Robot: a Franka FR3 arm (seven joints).
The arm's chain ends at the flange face. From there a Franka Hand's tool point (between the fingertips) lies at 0.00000 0.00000 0.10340 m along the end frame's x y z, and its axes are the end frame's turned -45 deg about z.
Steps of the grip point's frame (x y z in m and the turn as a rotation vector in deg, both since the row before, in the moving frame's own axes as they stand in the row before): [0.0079, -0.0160, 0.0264, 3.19, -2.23, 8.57]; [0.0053, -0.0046, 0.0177, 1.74, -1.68, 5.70]
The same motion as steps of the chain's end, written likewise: [0.0011, -0.0152, 0.0266, 0.68, -3.83, 8.57]; [0.0048, -0.0067, 0.0178, 0.04, -2.42, 5.70]
